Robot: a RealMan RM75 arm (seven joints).
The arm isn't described. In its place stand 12 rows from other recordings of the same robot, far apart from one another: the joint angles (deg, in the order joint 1, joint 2, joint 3, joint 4, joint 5, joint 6, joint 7), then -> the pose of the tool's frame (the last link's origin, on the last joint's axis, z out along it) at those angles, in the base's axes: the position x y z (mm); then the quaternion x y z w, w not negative.
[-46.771, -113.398, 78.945, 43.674, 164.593, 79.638, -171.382] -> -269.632, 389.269, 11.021, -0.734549, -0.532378, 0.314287, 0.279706
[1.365, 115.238, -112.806, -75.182, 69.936, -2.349, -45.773] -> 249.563, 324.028, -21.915, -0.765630, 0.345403, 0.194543, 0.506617
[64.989, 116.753, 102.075, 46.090, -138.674, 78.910, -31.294] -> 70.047, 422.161, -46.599, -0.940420, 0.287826, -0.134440, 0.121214
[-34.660, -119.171, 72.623, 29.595, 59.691, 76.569, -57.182] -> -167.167, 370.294, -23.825, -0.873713, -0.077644, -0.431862, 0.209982
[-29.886, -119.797, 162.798, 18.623, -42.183, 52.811, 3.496] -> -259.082, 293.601, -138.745, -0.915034, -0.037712, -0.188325, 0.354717
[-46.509, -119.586, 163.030, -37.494, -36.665, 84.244, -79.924] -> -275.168, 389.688, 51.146, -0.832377, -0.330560, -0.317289, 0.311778
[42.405, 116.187, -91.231, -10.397, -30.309, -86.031, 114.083] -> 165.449, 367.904, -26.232, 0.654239, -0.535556, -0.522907, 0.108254
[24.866, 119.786, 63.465, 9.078, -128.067, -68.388, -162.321] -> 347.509, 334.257, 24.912, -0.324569, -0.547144, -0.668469, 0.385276
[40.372, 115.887, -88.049, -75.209, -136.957, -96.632, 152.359] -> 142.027, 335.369, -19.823, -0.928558, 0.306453, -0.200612, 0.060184
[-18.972, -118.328, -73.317, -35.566, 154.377, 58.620, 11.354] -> -257.625, 363.941, 19.771, -0.670446, -0.080626, -0.307963, 0.670194
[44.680, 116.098, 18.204, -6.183, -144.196, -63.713, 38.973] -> 262.839, 393.610, -39.275, -0.898080, 0.148194, 0.232930, 0.342395
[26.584, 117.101, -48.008, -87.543, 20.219, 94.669, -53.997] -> 276.266, 335.196, 140.430, -0.853373, 0.365937, -0.176999, 0.326368
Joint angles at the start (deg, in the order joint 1, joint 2, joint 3, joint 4, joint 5, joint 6, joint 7):
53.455 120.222 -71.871 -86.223 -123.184 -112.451 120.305
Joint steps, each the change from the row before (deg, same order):
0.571 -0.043 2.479 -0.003 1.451 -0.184 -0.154
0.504 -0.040 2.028 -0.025 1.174 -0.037 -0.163
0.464 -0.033 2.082 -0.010 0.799 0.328 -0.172
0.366 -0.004 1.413 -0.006 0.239 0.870 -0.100
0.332 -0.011 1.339 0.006 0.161 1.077 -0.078
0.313 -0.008 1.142 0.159 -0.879 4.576 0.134
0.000 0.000 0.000 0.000 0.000 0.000 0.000
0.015 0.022 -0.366 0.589 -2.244 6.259 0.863
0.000 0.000 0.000 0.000 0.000 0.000 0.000
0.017 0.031 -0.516 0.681 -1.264 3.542 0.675
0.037 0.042 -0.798 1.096 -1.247 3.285 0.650
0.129 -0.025 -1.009 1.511 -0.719 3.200 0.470
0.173 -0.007 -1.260 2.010 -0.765 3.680 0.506
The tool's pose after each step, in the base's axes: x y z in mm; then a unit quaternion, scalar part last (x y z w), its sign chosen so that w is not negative. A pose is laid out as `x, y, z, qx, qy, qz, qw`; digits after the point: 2 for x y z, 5 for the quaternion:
9.34, 319.05, 25.69, 0.99418, 0.08869, 0.02752, 0.05463
4.96, 321.04, 31.56, 0.99467, 0.08970, 0.00813, 0.05012
1.05, 324.26, 37.54, 0.99511, 0.08914, -0.01098, 0.04102
-2.36, 328.04, 41.52, 0.99538, 0.08797, -0.02522, 0.02892
-5.67, 332.20, 45.43, 0.99538, 0.08616, -0.03947, 0.01535
-12.13, 344.54, 49.17, -0.99467, -0.07760, 0.06259, 0.02622
-12.13, 344.54, 49.17, -0.99467, -0.07760, 0.06259, 0.02622
-16.35, 360.17, 48.88, -0.99241, -0.06011, 0.07555, 0.07611
-16.35, 360.17, 48.88, -0.99241, -0.06011, 0.07555, 0.07611
-17.91, 368.78, 47.46, -0.99041, -0.04858, 0.08090, 0.10086
-18.19, 376.75, 44.17, -0.98859, -0.03669, 0.08285, 0.12031
-18.64, 383.95, 39.59, -0.98688, -0.02686, 0.08549, 0.13434
-18.36, 392.06, 33.25, -0.98490, -0.01530, 0.08741, 0.14864

